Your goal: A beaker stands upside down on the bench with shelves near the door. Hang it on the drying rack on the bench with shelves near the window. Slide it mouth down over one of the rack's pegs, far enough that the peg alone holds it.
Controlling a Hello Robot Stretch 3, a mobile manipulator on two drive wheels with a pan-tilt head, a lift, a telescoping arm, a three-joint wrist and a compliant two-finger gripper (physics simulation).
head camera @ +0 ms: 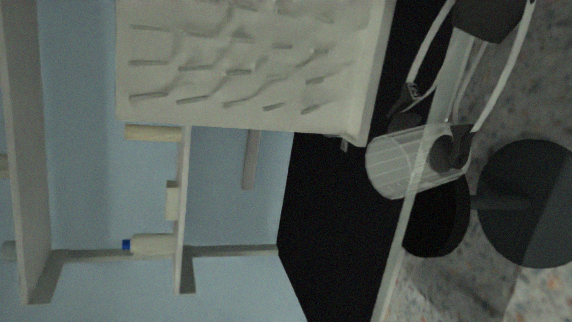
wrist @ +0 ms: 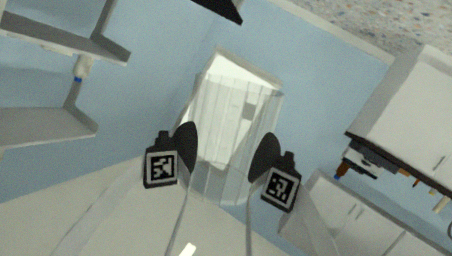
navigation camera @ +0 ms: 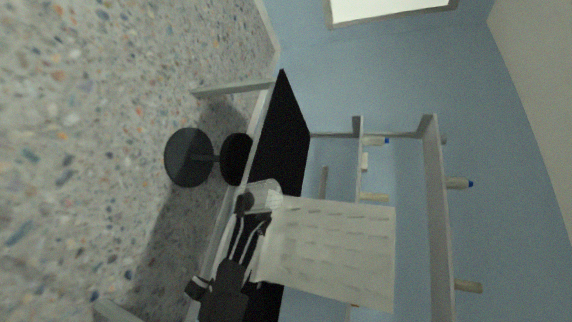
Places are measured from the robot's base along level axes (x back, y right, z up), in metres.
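Pixels of known places: gripper, between the fingertips: (head camera: 416, 153) (wrist: 225, 144) (navigation camera: 258, 200).
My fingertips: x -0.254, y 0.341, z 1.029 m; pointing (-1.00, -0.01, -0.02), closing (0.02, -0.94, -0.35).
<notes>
For each thing: its top centre in the pictures, then the offset to it from my fingertips. Level surfaces: height alone.
- clear beaker, centre of its top: (wrist: 198, 185) (head camera: 374, 157) (navigation camera: 279, 199) dx -0.009, dy +0.001, dz +0.048 m
- black bench, height of its surface: dz -0.267 m
- dark round stool, centre of its top: (head camera: 417, 201) (navigation camera: 243, 159) dx -0.559, dy +0.496, dz -0.546 m
The clear beaker (head camera: 392, 167) (navigation camera: 272, 192) (wrist: 227, 105) is held off the bench top, tilted, its flared mouth pointing mostly down. My gripper (head camera: 425, 136) (navigation camera: 255, 212) (wrist: 225, 144) is shut on its sides, one dark pad on each side. The white drying rack (head camera: 150, 113) (navigation camera: 385, 297) stands on the black bench (head camera: 325, 215) (navigation camera: 280, 125). Its pegs stick out in rows. In the head and navigation views the beaker shows beside the lower front corner of the rack, low by its bottom ledge, and on no peg. The rack does not show in the wrist view.
A dark round stool (head camera: 440, 225) (navigation camera: 236, 162) stands at the bench's front edge. Wall shelves (head camera: 182, 210) (navigation camera: 359, 165) (wrist: 50, 35) with bottles are behind and above the bench. White cabinets (wrist: 410, 100) show across the room in the wrist view, which is upside down.
</notes>
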